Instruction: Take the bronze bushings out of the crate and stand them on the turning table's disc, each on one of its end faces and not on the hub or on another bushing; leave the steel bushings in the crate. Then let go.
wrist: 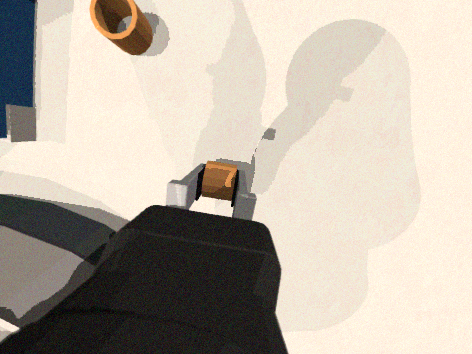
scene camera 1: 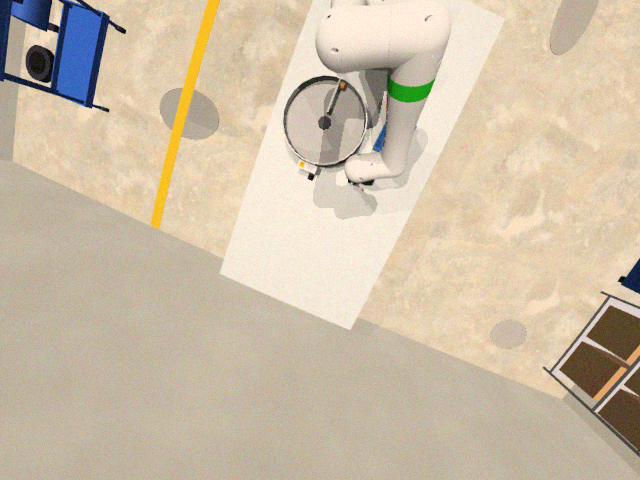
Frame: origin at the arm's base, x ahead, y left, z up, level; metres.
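Seen in the pictures: gripper, fingertip midpoint: (wrist: 221, 178).
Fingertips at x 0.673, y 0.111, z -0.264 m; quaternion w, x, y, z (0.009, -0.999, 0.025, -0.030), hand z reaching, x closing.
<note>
A point is followed by its place in that frame.
My gripper (scene camera 1: 362, 188) {y 0.111, x 0.673, z -0.264 m} (wrist: 221, 178) {y 0.111, x 0.673, z -0.264 m} is shut on a bronze bushing (wrist: 218, 180) {y 0.116, x 0.672, z -0.241 m}, low over the white table; whether the bushing touches the table I cannot tell. Its curved side faces the wrist camera. Another bronze bushing (wrist: 140, 41) {y 0.213, x 0.600, z -0.262 m} stands on end on the table, at the upper left of the wrist view. A bronze bushing (scene camera 1: 342, 85) {y -0.116, x 0.281, z -0.190 m} is at the rim side of the turning table's disc (scene camera 1: 305, 111) {y -0.258, x 0.438, z -0.221 m} (wrist: 35, 265) {y 0.044, x 0.547, z -0.214 m}, by the outer end of a thin bar. The hub (scene camera 1: 324, 122) {y -0.147, x 0.462, z -0.213 m} is at the disc's middle. The blue crate (scene camera 1: 379, 138) {y 0.144, x 0.435, z -0.269 m} (wrist: 17, 55) {y 0.193, x 0.503, z -0.262 m} is mostly hidden; its steel bushings do not show.
The arm (scene camera 1: 403, 124) {y 0.152, x 0.520, z 0.300 m} hangs over the crate side of the white table (scene camera 1: 305, 268) {y 0.000, x 1.254, z -0.274 m}. The bar (scene camera 1: 334, 100) {y -0.135, x 0.346, z -0.221 m} runs over the disc from near the hub towards the rim. A small box with a yellow button (scene camera 1: 305, 166) {y -0.173, x 0.696, z -0.216 m} sits beside the turning table. The arm's shadows fall around the gripper.
</note>
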